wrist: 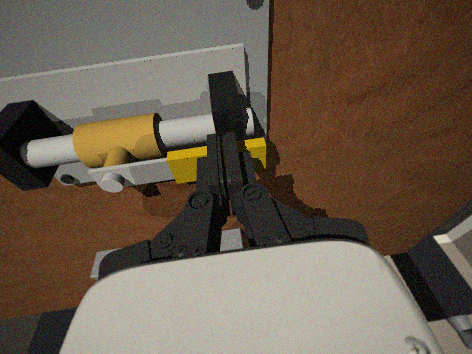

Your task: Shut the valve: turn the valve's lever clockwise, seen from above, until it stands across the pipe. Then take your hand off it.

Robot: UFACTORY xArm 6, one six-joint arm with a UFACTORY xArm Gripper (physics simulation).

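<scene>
The valve has an orange body (116,136) on a white pipe (185,131) that runs left to right in the wrist view. Its lever is a flat grey arm (150,173) with a yellow grip (186,167), and it lies about parallel to the pipe, its grip toward the right. My gripper (223,151) is shut and empty. Its fingers cover the middle of the yellow grip, with yellow showing on both sides. Whether they touch the grip cannot be told from this view.
Two black supports (224,100) (37,125) hold the pipe over a light raised plate (125,77) on a grey base plate (120,25). A brown wooden table (370,110) surrounds it. A grey block (231,239) shows partly behind my fingers. Dark parts lie at the lower right.
</scene>
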